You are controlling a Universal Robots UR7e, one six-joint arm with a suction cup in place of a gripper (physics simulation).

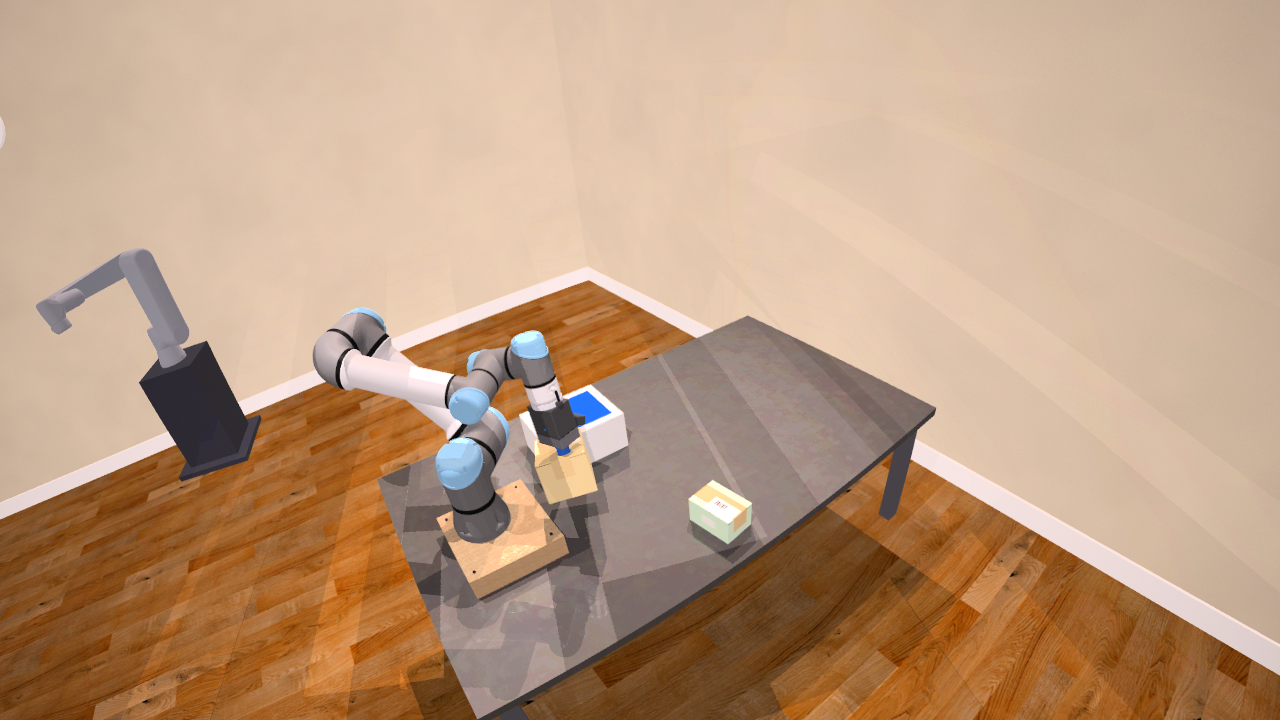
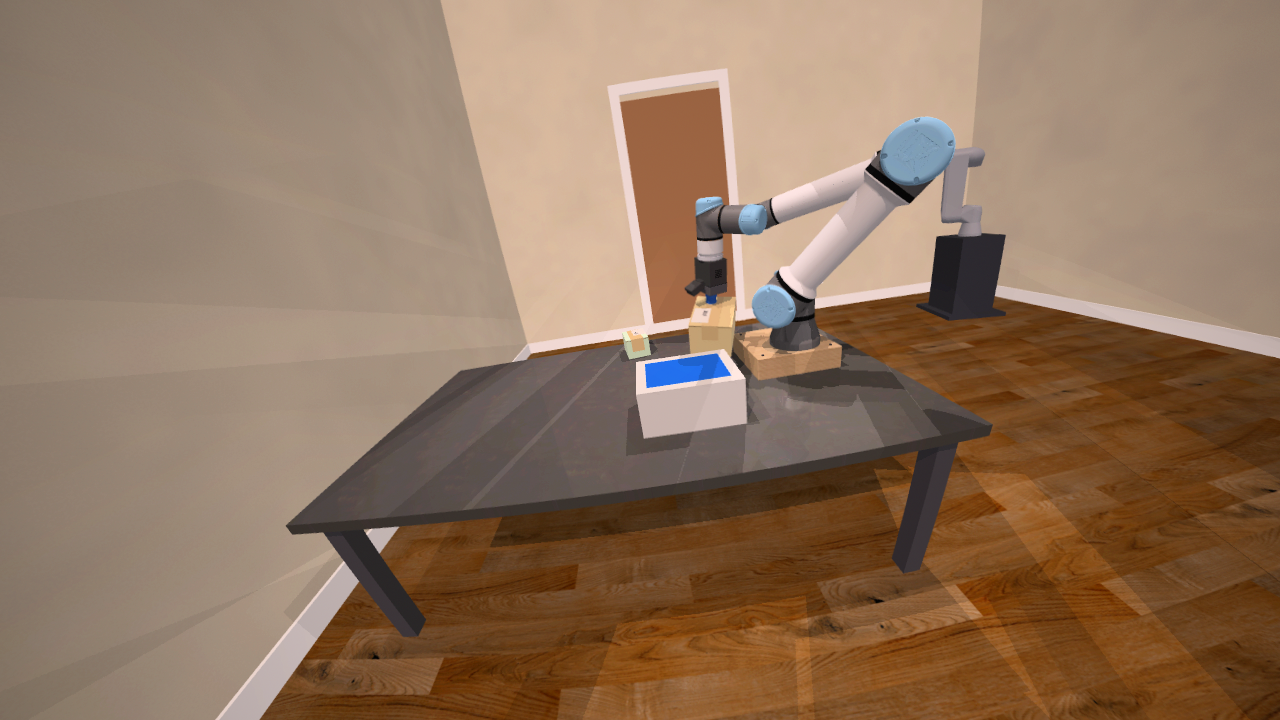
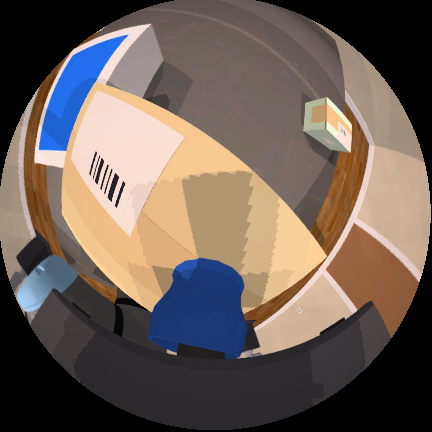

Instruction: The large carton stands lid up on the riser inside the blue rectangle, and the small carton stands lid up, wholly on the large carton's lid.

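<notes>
The large tan carton (image 1: 567,475) (image 2: 712,325) (image 3: 160,189) hangs lid up from my suction cup (image 1: 562,450) (image 2: 710,297) (image 3: 201,278), which presses on its lid. It is lifted off the table, just in front of the white riser (image 1: 605,435) (image 2: 690,407) (image 3: 137,64). The blue rectangle (image 1: 592,406) (image 2: 686,369) (image 3: 68,100) on the riser's top is bare. The small pale green carton (image 1: 719,510) (image 2: 636,343) (image 3: 328,125) stands lid up on the table, well to the side of the riser.
The arm's wooden base block (image 1: 503,547) (image 2: 787,352) sits on the dark table (image 1: 760,403) (image 2: 536,439) close beside the carried carton. A grey stand with a second arm (image 1: 192,403) (image 2: 965,269) is on the floor away from the table.
</notes>
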